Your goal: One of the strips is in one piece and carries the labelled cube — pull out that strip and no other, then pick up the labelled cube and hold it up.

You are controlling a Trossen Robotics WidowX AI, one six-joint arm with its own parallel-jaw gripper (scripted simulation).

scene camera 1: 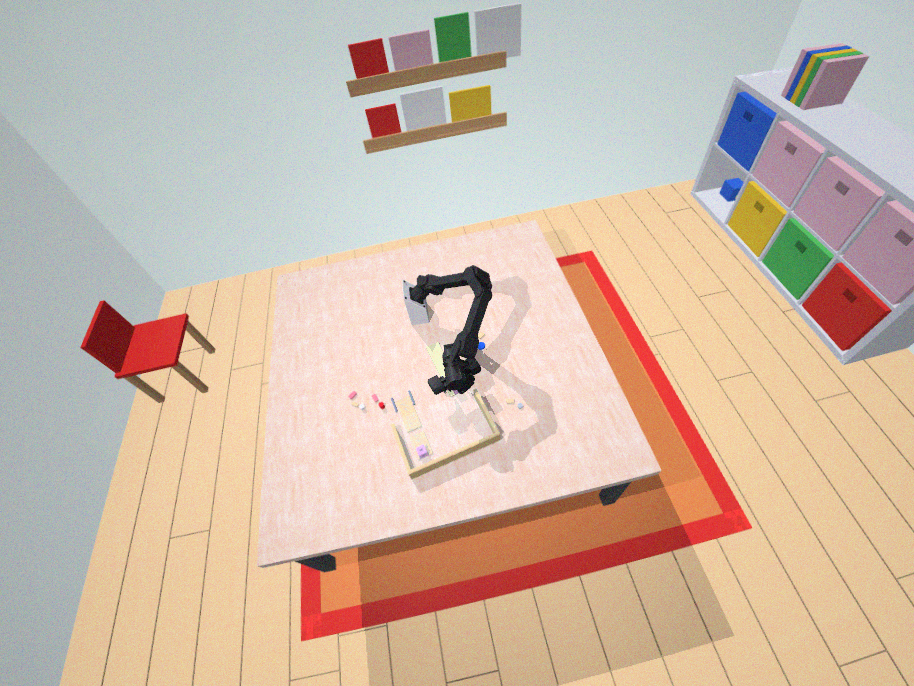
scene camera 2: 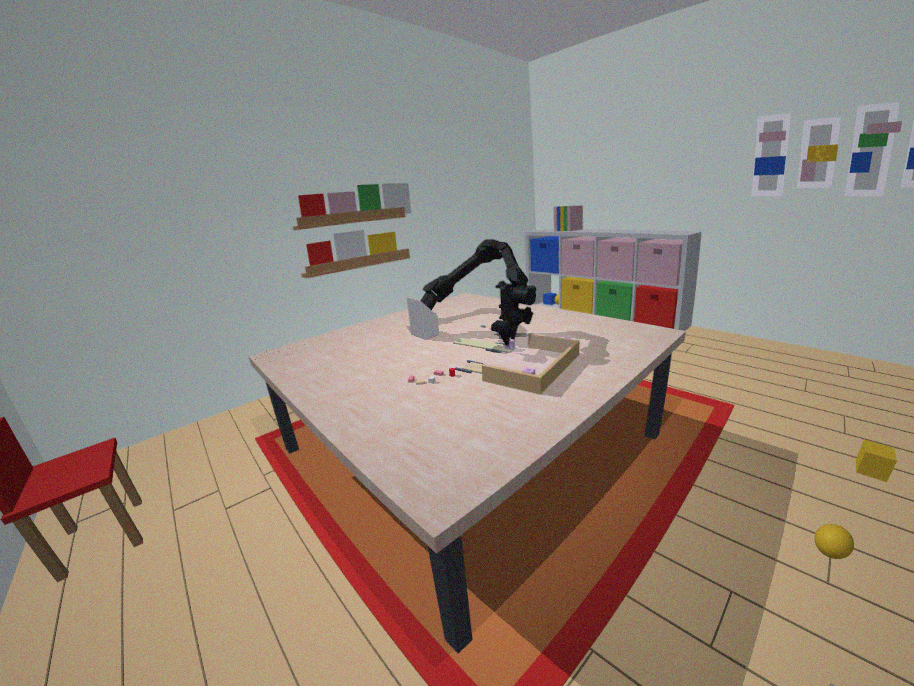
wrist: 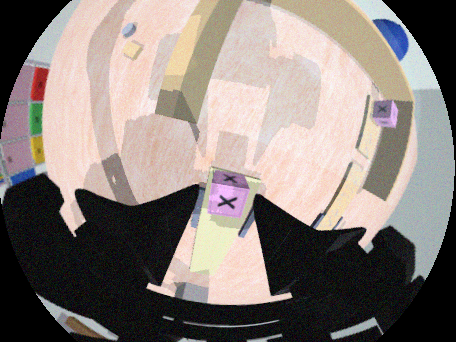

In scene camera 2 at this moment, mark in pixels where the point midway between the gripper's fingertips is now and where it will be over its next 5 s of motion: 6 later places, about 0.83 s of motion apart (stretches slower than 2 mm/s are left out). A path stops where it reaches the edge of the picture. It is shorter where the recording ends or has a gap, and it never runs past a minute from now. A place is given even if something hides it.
My gripper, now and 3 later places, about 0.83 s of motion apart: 510, 342; 509, 345; 489, 332; 484, 322
